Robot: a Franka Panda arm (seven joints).
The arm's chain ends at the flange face. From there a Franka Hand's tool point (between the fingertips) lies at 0.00 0.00 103.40 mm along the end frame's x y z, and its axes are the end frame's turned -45 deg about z.
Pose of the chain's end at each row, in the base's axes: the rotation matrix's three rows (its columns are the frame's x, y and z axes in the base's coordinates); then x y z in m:
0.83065, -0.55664, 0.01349; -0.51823, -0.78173, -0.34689; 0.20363, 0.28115, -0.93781; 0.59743, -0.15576, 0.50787
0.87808, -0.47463, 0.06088; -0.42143, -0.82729, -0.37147; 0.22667, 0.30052, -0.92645; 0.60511, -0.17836, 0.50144
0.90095, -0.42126, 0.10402; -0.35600, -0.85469, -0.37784; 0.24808, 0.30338, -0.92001; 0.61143, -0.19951, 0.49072
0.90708, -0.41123, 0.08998; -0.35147, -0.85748, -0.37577; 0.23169, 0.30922, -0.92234; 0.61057, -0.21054, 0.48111
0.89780, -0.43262, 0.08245; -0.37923, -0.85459, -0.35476; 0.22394, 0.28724, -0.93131; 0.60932, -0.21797, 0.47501
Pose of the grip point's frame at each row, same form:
0.98096, 0.19375, 0.01349; 0.18632, -0.91921, -0.34689; -0.05481, 0.34279, -0.93781; 0.59882, -0.19163, 0.41090
0.95651, 0.28528, 0.06088; 0.28699, -0.88298, -0.37147; -0.05222, 0.37278, -0.92645; 0.61140, -0.21677, 0.40565
0.93494, 0.33919, 0.10402; 0.35263, -0.85609, -0.37784; -0.03910, 0.38994, -0.92001; 0.62219, -0.23858, 0.39559
0.93219, 0.35062, 0.08998; 0.35780, -0.85486, -0.37577; -0.05482, 0.38248, -0.92234; 0.61987, -0.24939, 0.38574
0.94075, 0.32893, 0.08245; 0.33613, -0.87244, -0.35476; -0.04476, 0.36146, -0.93131; 0.61785, -0.25465, 0.37871

